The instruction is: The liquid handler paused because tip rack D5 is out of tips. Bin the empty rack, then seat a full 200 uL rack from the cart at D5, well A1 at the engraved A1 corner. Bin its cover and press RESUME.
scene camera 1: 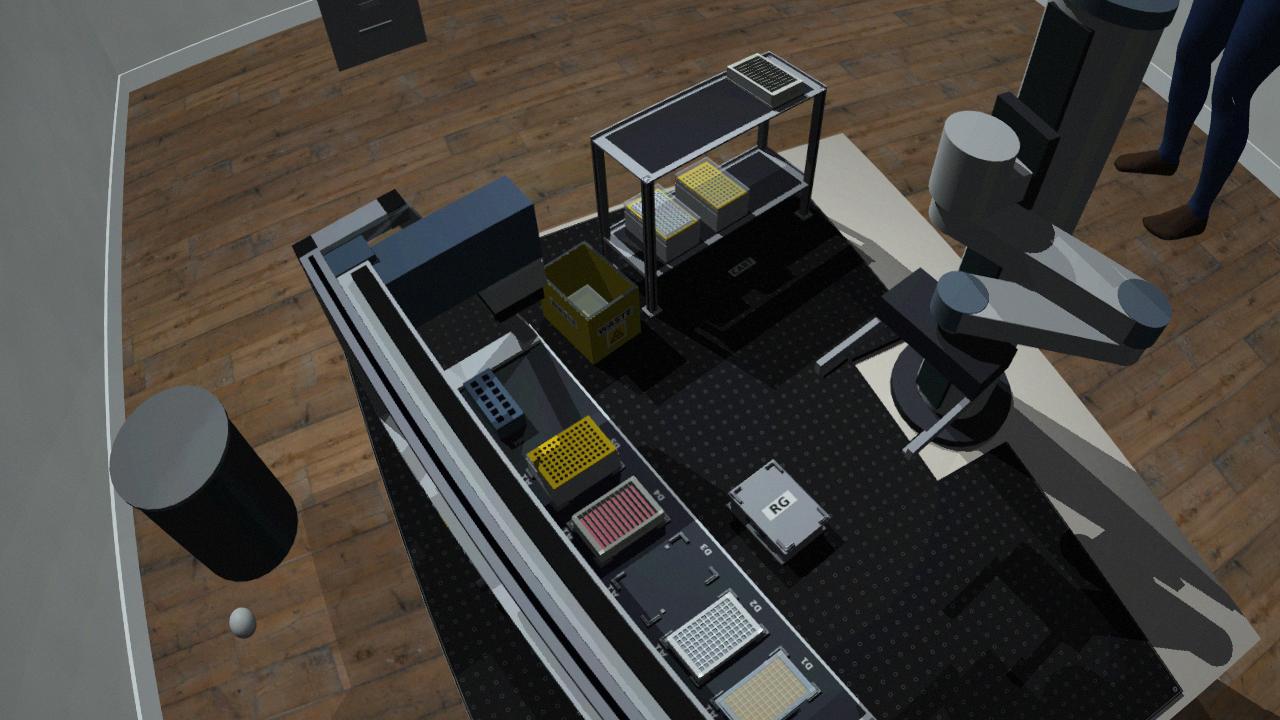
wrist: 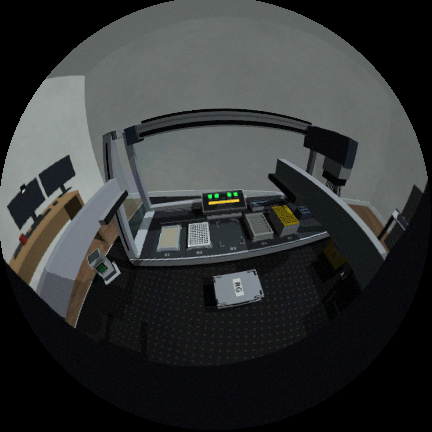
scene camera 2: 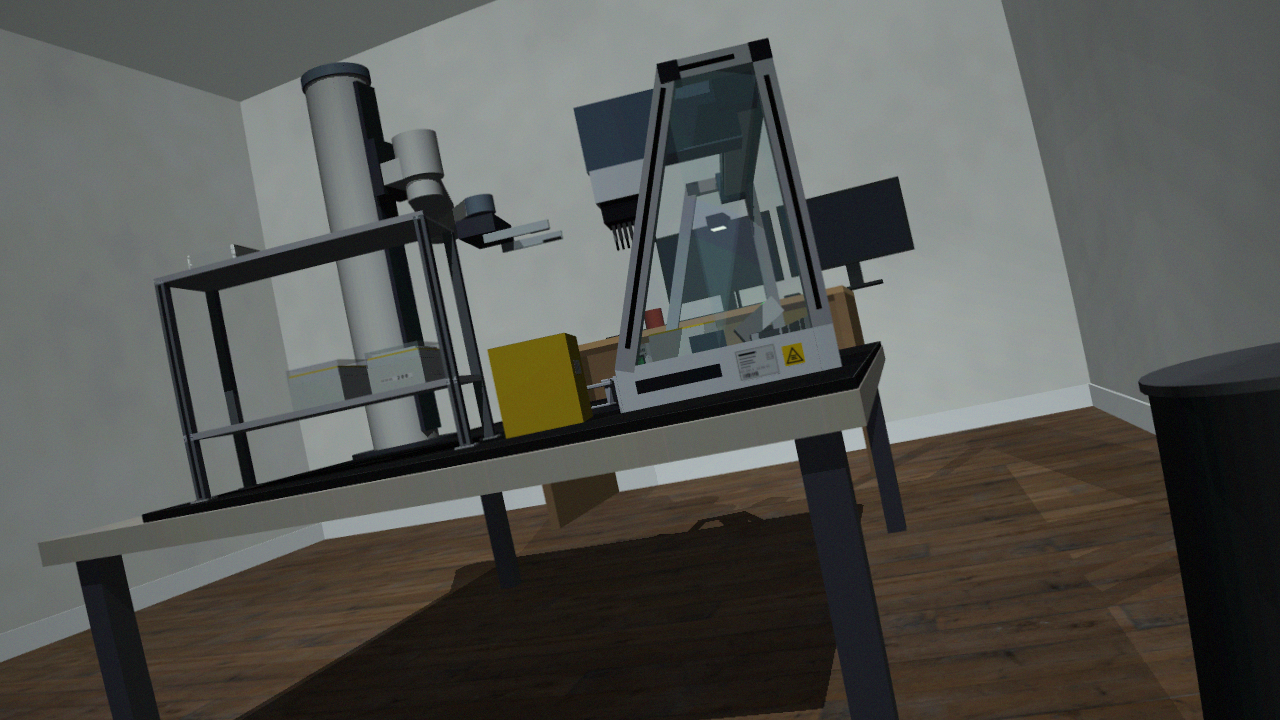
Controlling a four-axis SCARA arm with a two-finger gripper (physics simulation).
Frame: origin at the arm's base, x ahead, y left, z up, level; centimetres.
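Seen in the pictures: gripper, fingertip midpoint: (scene camera 1: pixel 862 410) (wrist: pixel 194 171) (scene camera 2: pixel 555 229); arm's base, link origin: (scene camera 1: pixel 950 391).
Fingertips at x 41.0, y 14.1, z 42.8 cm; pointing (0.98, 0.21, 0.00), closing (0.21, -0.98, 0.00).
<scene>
Pixels of each thing's middle, then the offset from my fingertips to it. "spot": a spot on its surface instead.
- yellow-topped tip rack, body centre: (scene camera 1: pixel 573 460) (scene camera 2: pixel 685 344) (wrist: pixel 283 219) dx +31.1, dy -27.8, dz -32.7 cm
- yellow waste bin, body centre: (scene camera 2: pixel 543 384) (scene camera 1: pixel 589 302) (wrist: pixel 343 245) dx +15.0, dy -59.2, dz -34.8 cm
- grey block labelled RG, body centre: (scene camera 1: pixel 777 511) (scene camera 2: pixel 594 394) (wrist: pixel 237 288) dx +3.6, dy -6.9, dz -38.7 cm
- red-striped rack, body centre: (scene camera 1: pixel 617 518) (wrist: pixel 257 225) dx +28.7, dy -15.6, dz -34.2 cm
- lit panel, surface spot: (wrist: pixel 223 201) spot: dx +39.0, dy -0.9, dz -29.5 cm
My gripper (scene camera 1: pixel 864 410) (scene camera 2: pixel 554 230) (wrist: pixel 194 171) is open and empty, raised above the bench, with its fingers pointing toward the deck. A yellow-topped tip rack (scene camera 1: pixel 572 452) (wrist: pixel 285 216) with dark holes sits at D5, apart from the fingers. The cart (scene camera 1: pixel 649 259) (scene camera 2: pixel 441 331) holds two racks on its lower shelf: a yellow-topped one (scene camera 1: pixel 711 186) and one with a whitish, shiny top (scene camera 1: pixel 662 217). Their covers and A1 marks are too small to tell. The yellow waste bin (scene camera 1: pixel 617 313) (scene camera 2: pixel 539 385) (wrist: pixel 334 254) stands between cart and deck; a pale surface shows inside. RESUME is not legible.
A grey block labelled RG (scene camera 1: pixel 780 505) (wrist: pixel 238 287) stands before the deck. A red-striped rack (scene camera 1: pixel 619 516) is at D4; white (scene camera 1: pixel 716 634) and beige (scene camera 1: pixel 767 691) plates are at D2 and D1. A lit panel (wrist: pixel 223 201) stands behind the deck. Another rack (scene camera 1: pixel 767 78) tops the cart.
</scene>
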